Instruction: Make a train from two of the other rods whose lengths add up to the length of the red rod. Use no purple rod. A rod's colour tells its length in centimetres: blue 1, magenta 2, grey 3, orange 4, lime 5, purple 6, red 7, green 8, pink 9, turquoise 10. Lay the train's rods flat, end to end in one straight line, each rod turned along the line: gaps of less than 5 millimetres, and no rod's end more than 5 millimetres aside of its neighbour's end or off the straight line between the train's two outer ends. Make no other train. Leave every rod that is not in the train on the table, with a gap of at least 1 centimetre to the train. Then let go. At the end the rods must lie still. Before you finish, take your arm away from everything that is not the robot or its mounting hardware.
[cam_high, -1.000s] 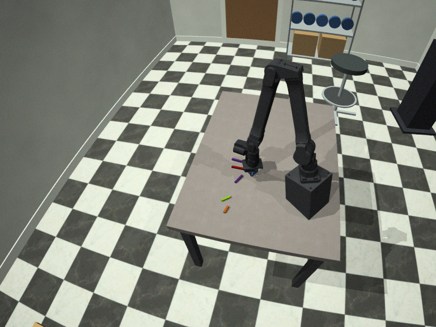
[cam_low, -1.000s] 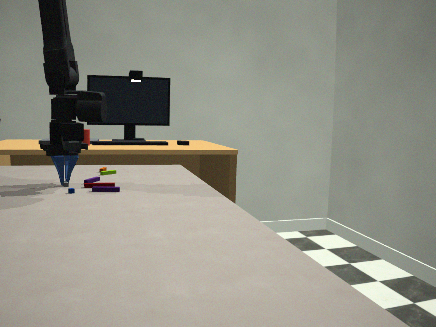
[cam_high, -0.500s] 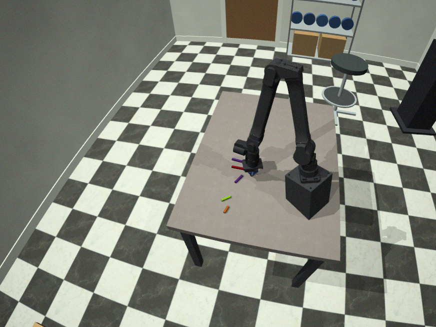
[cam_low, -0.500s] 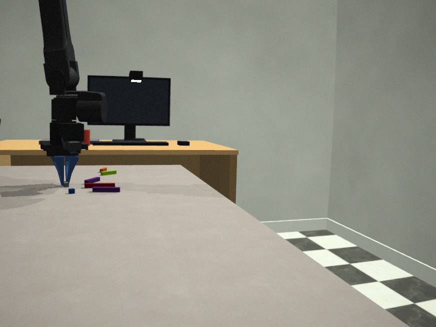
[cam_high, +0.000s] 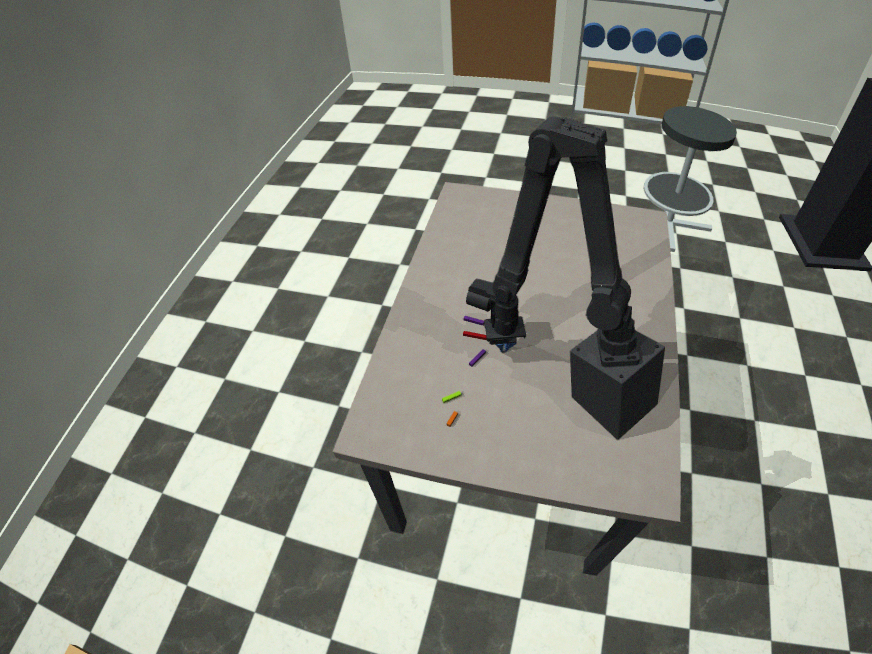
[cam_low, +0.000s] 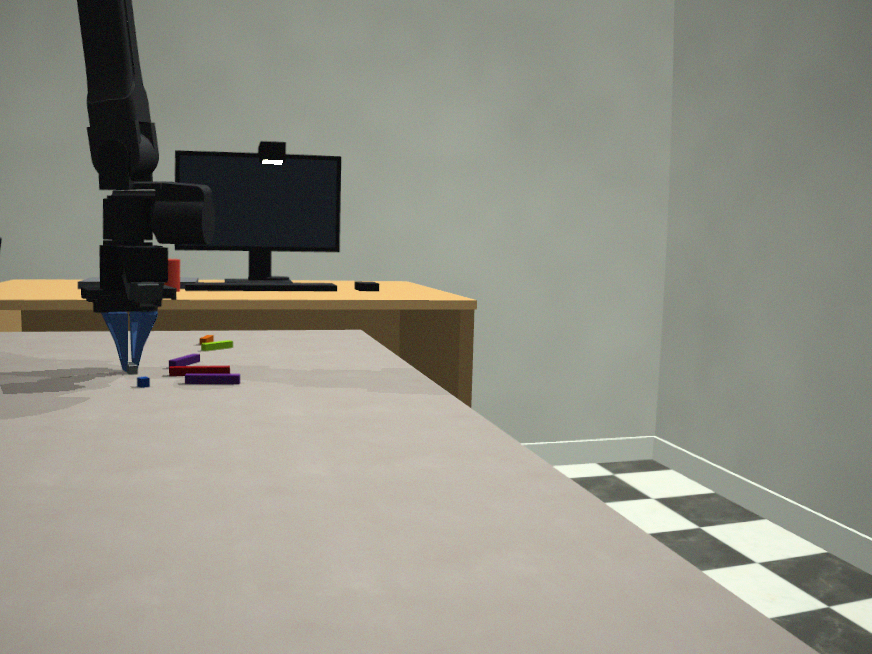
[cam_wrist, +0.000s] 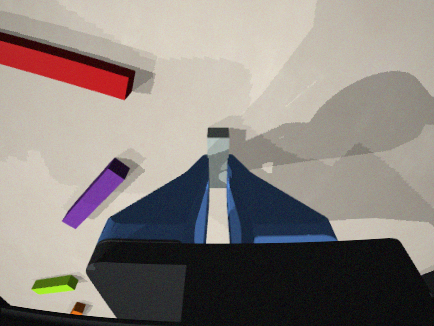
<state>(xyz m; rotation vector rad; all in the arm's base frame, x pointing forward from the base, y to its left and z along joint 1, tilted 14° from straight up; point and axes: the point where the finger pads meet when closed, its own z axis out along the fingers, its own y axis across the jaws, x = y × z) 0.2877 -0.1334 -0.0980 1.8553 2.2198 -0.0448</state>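
Now: hand 7 cm short of the purple rod and 3 cm to the right of it. The rest, counted from my hand: red rod: 8 cm ahead, 4 cm to the right; blue rod: 10 cm to the right, 1 cm ahead; grey rod: 1 cm to the right.
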